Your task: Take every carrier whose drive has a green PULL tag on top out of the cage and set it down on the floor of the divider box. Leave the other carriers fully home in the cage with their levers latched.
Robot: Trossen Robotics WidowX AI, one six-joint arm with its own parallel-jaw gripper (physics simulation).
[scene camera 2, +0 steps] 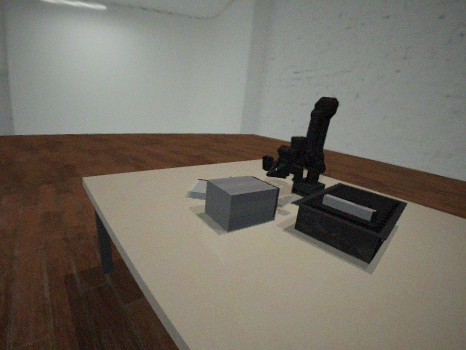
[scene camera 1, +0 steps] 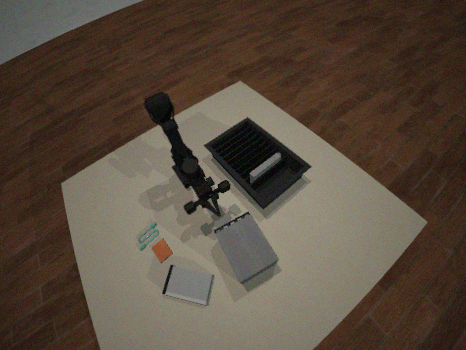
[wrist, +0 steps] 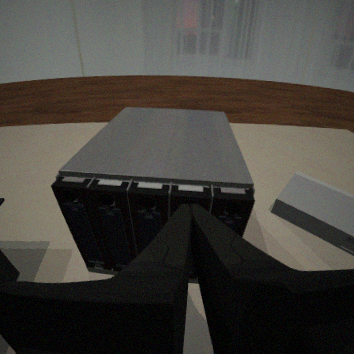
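Seen in the pictures: gripper, fingertip midpoint: (scene camera 2: 266, 175) (scene camera 1: 220, 216) (wrist: 188, 211); arm's base, origin of the base link: (scene camera 2: 311, 182).
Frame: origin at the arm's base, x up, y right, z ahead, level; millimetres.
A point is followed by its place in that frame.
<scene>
The grey cage (scene camera 1: 246, 247) {x 58, y -11, z 478 mm} (scene camera 2: 242, 205) {x 20, y -79, z 526 mm} (wrist: 160, 142) {x 58, y -15, z 441 mm} stands on the table, with several black carrier fronts side by side in it. The front of the leftmost carrier (wrist: 77, 220) {x 22, y -79, z 373 mm} in the wrist view has a pale strip along its top, like the others. Drive tops inside the cage are hidden. My gripper (scene camera 1: 218, 215) {x 71, y 4, z 335 mm} (scene camera 2: 271, 175) {x 71, y 4, z 335 mm} (wrist: 188, 211) {x 71, y 4, z 335 mm} is shut and empty, its tips in front of the upper part of the second front from the right in the wrist view. A grey carrier (scene camera 1: 265, 167) {x 49, y -265, z 259 mm} (scene camera 2: 348, 206) {x 41, y -284, z 260 mm} stands on edge in the black divider box (scene camera 1: 285, 191) {x -55, y -304, z 357 mm} (scene camera 2: 335, 237) {x -28, y -304, z 356 mm}; no green tag shows on it.
A flat grey block with a dark edge (scene camera 1: 190, 285) {x -33, y 230, z 456 mm} (scene camera 2: 197, 188) {x -34, y 225, z 493 mm} (wrist: 320, 202) {x -34, y 208, z 457 mm} lies beside the cage, on the right in the wrist view. An orange square (scene camera 1: 162, 250) {x -56, y 274, z 270 mm} and a teal cable (scene camera 1: 142, 239) {x -55, y 334, z 180 mm} lie on the table near it.
</scene>
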